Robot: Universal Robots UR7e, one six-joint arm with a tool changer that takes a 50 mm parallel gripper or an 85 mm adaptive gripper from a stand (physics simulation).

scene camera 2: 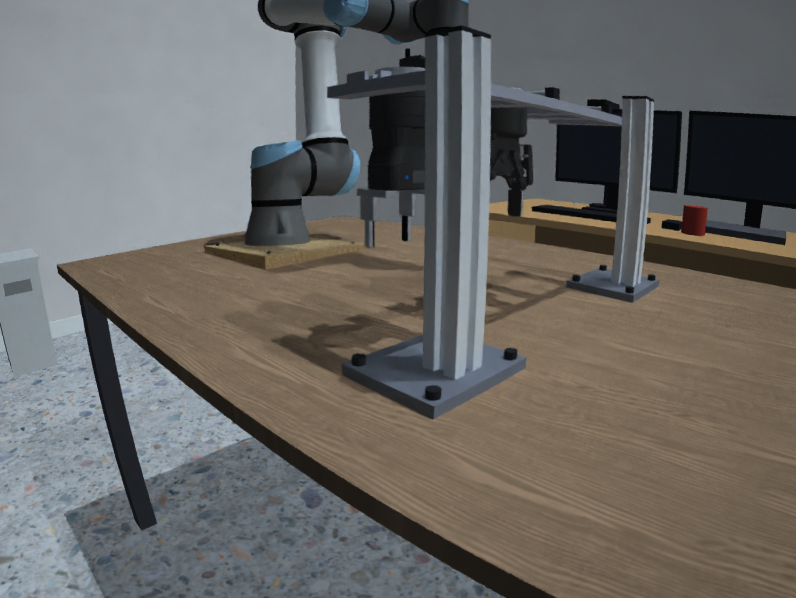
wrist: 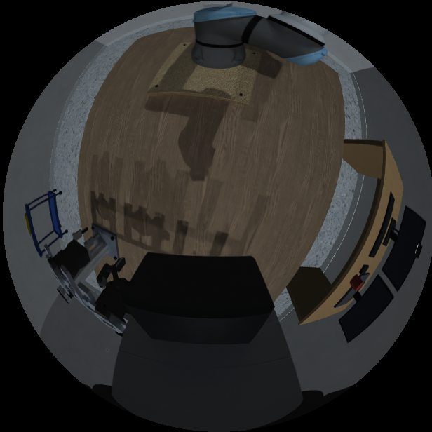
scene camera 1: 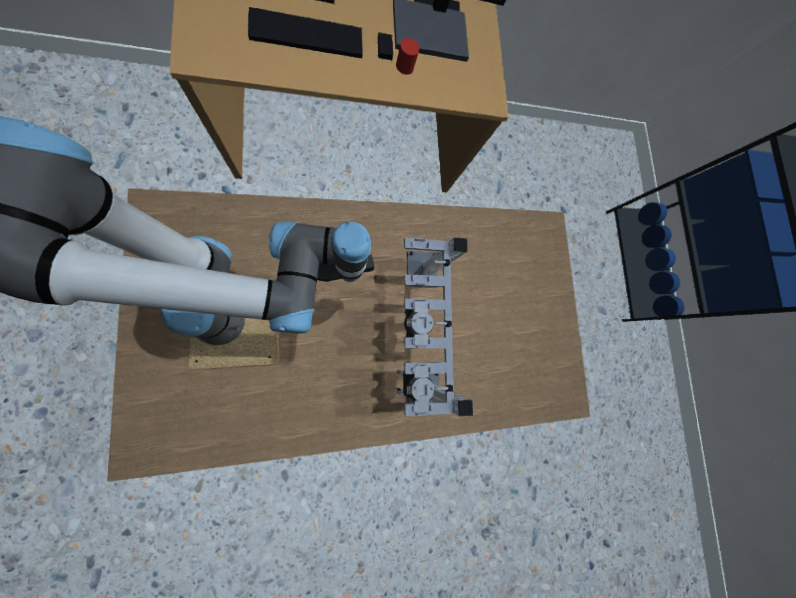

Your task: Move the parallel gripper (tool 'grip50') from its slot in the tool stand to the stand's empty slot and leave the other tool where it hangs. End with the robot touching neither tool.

In view: an adaptive gripper point(scene camera 2: 508, 158), a parallel gripper point(scene camera 2: 397, 121) and a tool stand point(scene camera 2: 433, 373).
The adaptive gripper also shows in the wrist view point(wrist: 109, 308) and in scene camera 1 point(scene camera 1: 418, 323). The parallel gripper also shows in the wrist view point(wrist: 74, 256) and in scene camera 1 point(scene camera 1: 419, 387). The tool stand also shows in scene camera 1 point(scene camera 1: 422, 267).
